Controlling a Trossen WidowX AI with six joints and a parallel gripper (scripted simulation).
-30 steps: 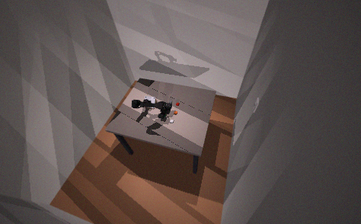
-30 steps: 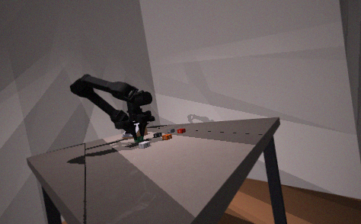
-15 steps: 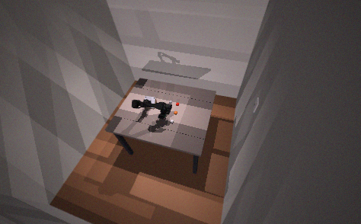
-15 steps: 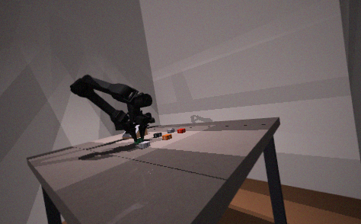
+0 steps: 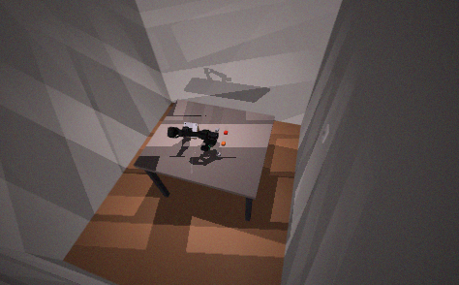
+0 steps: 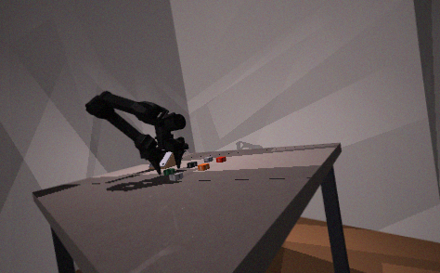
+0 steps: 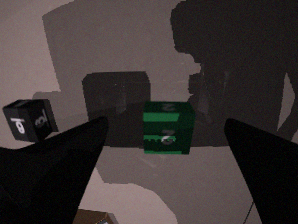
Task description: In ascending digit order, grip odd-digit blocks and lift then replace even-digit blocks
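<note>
Now: gripper tip right at the green block. The rest, counted from my gripper tip: orange block: 12 cm ahead, 7 cm to the left; then white block: 11 cm ahead, 6 cm to the right; then black block: 12 cm to the left, 1 cm ahead.
</note>
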